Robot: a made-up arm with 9 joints.
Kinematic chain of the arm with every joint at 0, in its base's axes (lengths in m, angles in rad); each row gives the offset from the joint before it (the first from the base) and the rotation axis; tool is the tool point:
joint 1: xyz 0 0 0.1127 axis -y
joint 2: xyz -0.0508 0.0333 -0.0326 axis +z
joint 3: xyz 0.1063 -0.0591 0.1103 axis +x
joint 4: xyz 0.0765 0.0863 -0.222 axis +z
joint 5: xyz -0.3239 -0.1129 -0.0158 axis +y
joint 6: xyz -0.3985 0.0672 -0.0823 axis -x
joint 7: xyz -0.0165 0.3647 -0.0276 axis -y
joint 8: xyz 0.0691 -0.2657 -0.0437 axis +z
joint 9: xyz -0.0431 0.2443 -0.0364 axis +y
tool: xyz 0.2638 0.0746 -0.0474
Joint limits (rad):
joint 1: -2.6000..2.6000
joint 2: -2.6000..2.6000
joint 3: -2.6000..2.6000
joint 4: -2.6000..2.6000
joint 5: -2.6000..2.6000
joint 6: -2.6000..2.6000
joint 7: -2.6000..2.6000
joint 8: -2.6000..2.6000
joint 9: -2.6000..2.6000
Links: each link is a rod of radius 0.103 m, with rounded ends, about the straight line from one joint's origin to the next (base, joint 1, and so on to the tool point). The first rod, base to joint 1, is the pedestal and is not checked.
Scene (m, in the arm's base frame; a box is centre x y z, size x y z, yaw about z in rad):
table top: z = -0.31
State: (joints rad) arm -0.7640 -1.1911 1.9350 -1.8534 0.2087 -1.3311 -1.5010 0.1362 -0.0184
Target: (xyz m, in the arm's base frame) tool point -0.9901 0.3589 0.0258
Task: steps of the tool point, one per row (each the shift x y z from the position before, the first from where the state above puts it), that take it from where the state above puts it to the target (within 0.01 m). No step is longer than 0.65 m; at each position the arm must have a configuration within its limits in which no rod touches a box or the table.
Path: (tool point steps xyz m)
1: -0.5417 0.1498 0.2093
2: -0.5263 0.2829 -0.1236
3: -0.3004 0.3626 -0.3820
4: 0.0368 0.3674 -0.4521

